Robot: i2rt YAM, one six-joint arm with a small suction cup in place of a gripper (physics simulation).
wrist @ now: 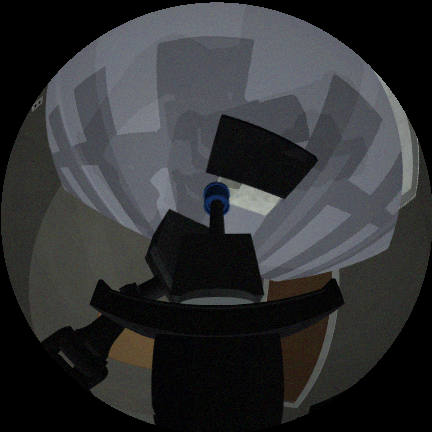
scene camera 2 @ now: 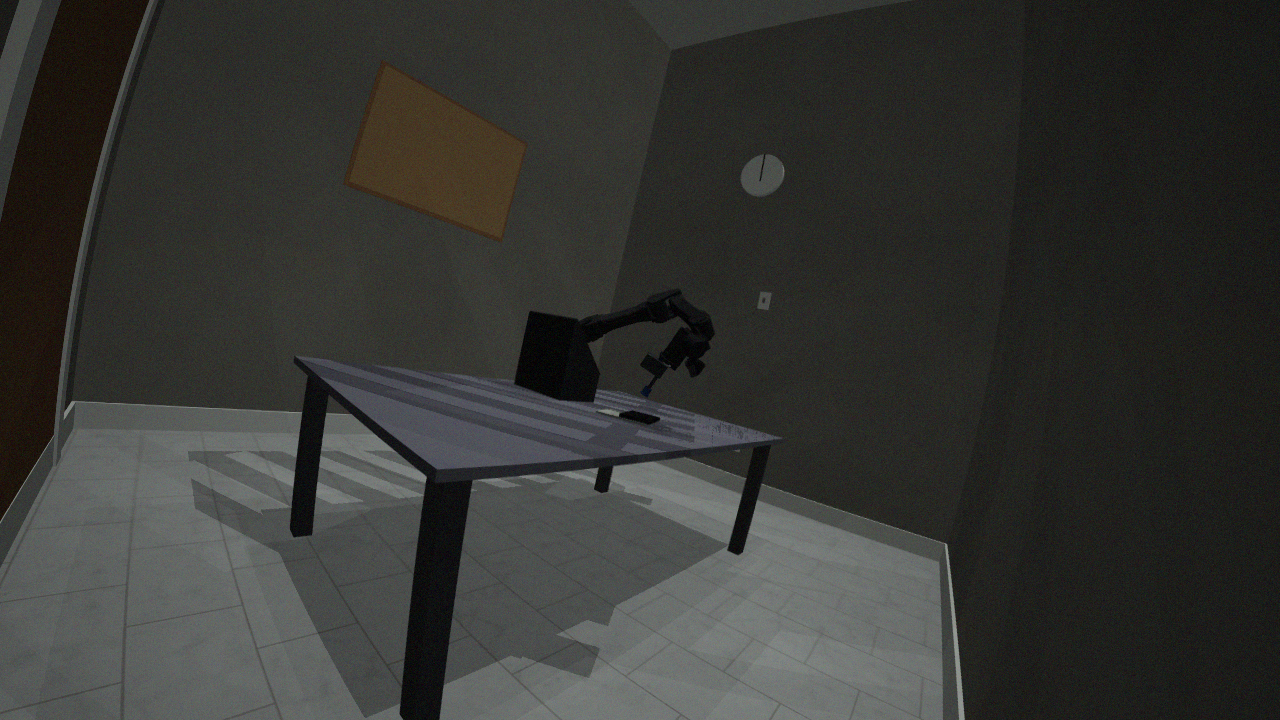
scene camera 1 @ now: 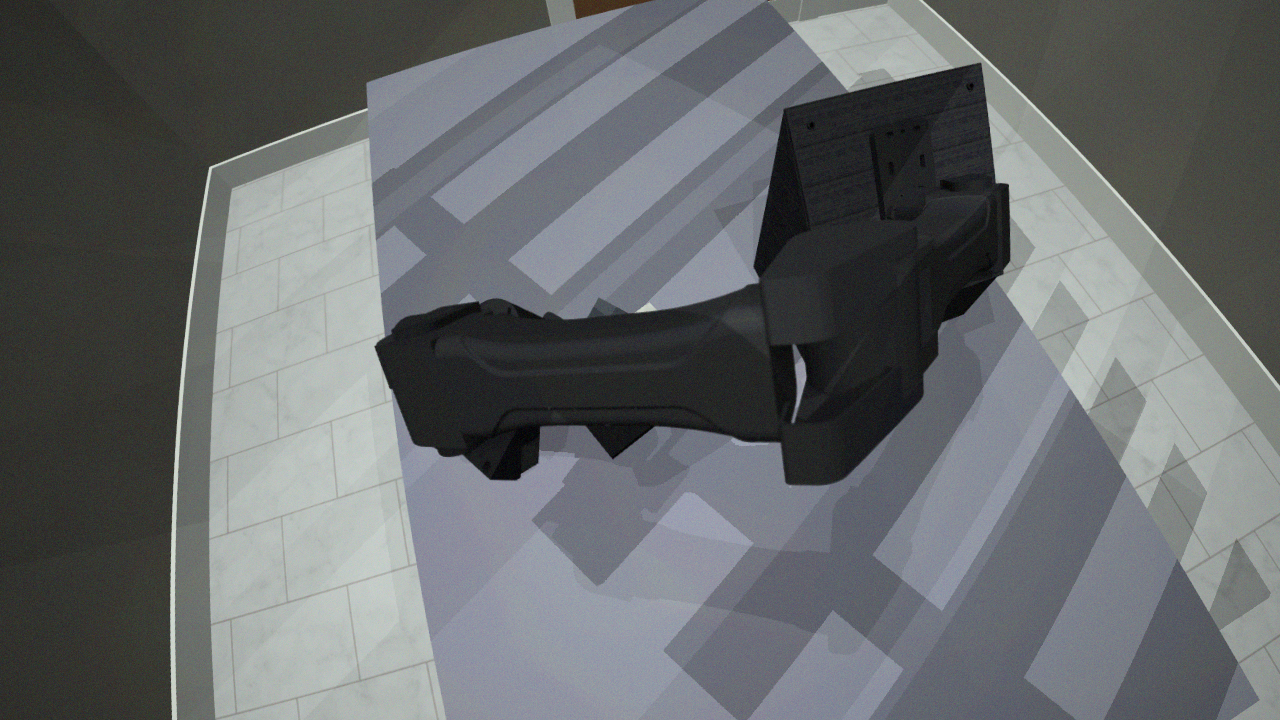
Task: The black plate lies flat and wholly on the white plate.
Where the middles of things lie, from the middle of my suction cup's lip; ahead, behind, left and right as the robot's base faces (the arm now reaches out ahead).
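Labels:
There's a white plate [wrist: 242, 195] that is 70 mm to the right of my suction cup, 10 mm behind it and 90 mm below it. And the black plate [scene camera 1: 614, 439], again from my suction cup, is 30 mm ahead, 40 mm to the right and 80 mm below.

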